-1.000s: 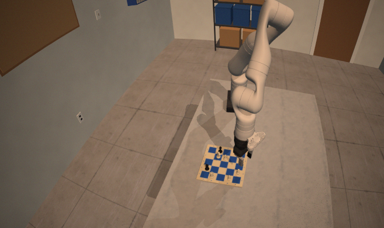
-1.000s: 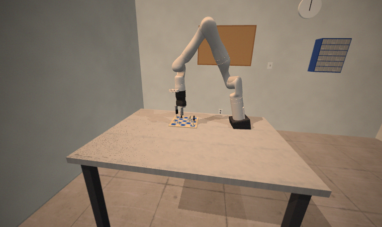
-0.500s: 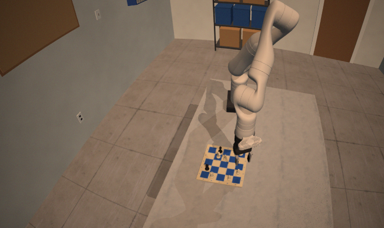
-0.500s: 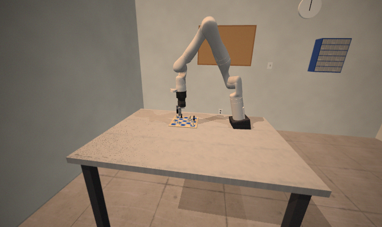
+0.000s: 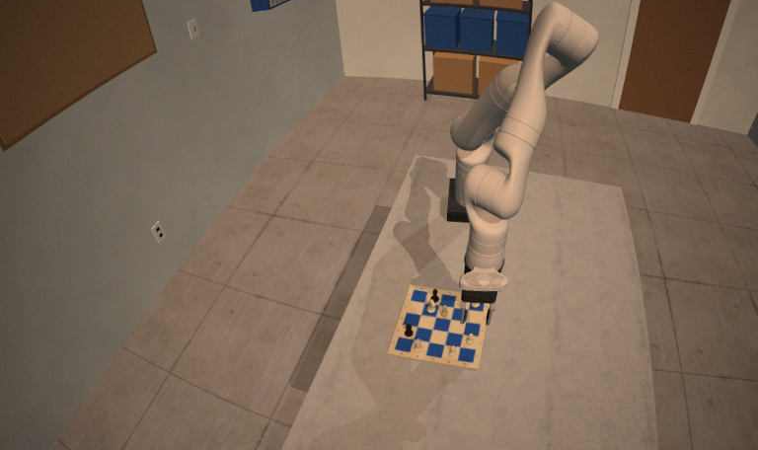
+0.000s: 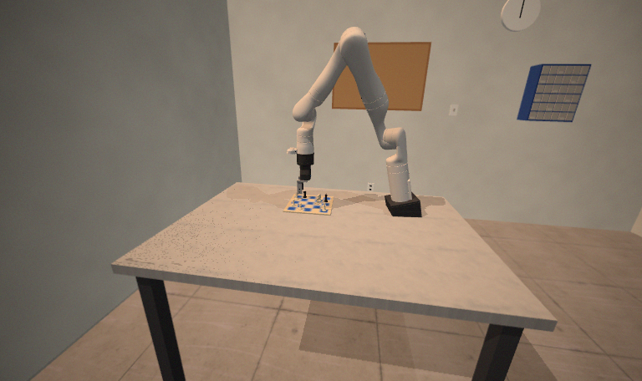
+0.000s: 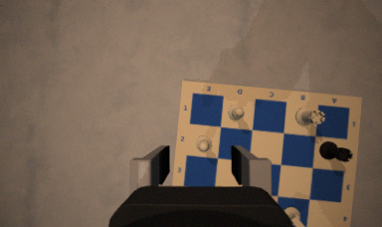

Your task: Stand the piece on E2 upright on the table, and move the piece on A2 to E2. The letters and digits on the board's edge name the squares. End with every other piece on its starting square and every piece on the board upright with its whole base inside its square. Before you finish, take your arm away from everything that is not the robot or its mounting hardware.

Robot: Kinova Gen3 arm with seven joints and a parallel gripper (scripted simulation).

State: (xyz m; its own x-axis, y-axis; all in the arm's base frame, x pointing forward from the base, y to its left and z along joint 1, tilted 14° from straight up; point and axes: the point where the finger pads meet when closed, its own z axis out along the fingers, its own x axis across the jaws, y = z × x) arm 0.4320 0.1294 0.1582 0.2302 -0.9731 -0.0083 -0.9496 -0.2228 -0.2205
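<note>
The chessboard is 11 cm below my hand, 8 cm to the right of it and 2 cm behind it.
</note>
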